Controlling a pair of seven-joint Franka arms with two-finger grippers.
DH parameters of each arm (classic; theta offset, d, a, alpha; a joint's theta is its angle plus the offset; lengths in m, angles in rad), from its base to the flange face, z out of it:
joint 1: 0 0.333 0 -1.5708
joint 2: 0 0 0 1.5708
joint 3: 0 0.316 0.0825 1.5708
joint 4: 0 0 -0.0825 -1.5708
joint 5: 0 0.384 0 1.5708
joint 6: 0 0 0.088 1.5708
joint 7: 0 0.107 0 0
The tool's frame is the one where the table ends.
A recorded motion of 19 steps. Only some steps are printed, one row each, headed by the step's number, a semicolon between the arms.
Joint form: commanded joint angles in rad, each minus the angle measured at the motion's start. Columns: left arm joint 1, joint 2, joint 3, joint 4, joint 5, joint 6, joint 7; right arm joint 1, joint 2, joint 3, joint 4, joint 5, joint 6, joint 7.
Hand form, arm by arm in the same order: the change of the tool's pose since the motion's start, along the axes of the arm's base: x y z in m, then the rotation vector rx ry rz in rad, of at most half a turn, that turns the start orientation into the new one. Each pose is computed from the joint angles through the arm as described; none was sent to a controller.
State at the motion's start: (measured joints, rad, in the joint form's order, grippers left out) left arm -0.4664 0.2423 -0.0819 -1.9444 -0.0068 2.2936 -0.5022; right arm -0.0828 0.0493 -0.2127 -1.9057 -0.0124 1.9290 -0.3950
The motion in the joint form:
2: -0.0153 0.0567 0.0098 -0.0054 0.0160 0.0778 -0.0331; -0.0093 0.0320 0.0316 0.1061 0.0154 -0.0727 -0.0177
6: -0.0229 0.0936 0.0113 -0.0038 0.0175 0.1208 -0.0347; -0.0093 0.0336 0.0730 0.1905 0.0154 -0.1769 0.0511
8: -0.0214 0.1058 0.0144 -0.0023 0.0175 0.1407 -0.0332; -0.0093 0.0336 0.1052 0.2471 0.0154 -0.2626 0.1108
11: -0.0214 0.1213 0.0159 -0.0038 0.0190 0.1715 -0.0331; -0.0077 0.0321 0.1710 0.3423 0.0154 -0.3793 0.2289
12: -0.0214 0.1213 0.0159 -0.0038 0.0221 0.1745 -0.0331; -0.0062 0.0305 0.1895 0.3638 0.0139 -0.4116 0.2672
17: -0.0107 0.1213 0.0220 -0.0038 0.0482 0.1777 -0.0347; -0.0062 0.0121 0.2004 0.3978 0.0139 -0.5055 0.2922
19: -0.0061 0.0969 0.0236 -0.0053 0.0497 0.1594 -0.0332; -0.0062 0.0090 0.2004 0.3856 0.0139 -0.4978 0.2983
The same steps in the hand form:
2: 0.0045 -0.0065 -0.0299 -0.0017 -0.0168 0.0188; 0.0176 0.0106 0.0258 0.0098 -0.0043 0.0348
6: 0.0063 -0.0121 -0.0479 -0.0070 -0.0226 0.0140; 0.0235 0.0338 0.0560 0.0161 0.0158 0.0072
8: 0.0096 -0.0108 -0.0529 -0.0116 -0.0305 0.0172; 0.0239 0.0526 0.0756 0.0218 0.0441 -0.0205
11: 0.0118 -0.0112 -0.0601 -0.0185 -0.0425 0.0180; 0.0241 0.0908 0.1118 0.0216 0.0640 -0.0710
12: 0.0121 -0.0113 -0.0598 -0.0183 -0.0463 0.0159; 0.0225 0.1020 0.1202 0.0192 0.0733 -0.0892
17: 0.0177 -0.0026 -0.0596 -0.0021 -0.0602 0.0158; 0.0089 0.1094 0.1393 0.0203 0.1148 -0.1034
19: 0.0182 0.0016 -0.0468 -0.0010 -0.0661 0.0196; 0.0085 0.1094 0.1360 0.0198 0.1162 -0.1095

